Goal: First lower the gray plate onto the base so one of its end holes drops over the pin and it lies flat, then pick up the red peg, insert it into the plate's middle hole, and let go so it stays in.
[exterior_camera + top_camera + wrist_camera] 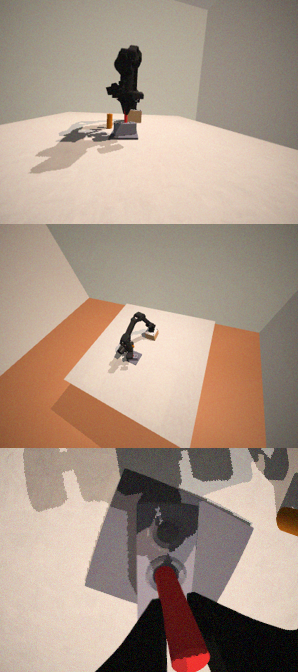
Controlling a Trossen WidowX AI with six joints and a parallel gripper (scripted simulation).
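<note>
My gripper tip is right at the red peg. The rest, counted from my gripper tip: base: 90 mm below, 20 mm to the left, 10 mm behind; then orange cylinder: 140 mm behind, 60 mm to the right, 60 mm below; then gray plate: 50 mm below.
</note>
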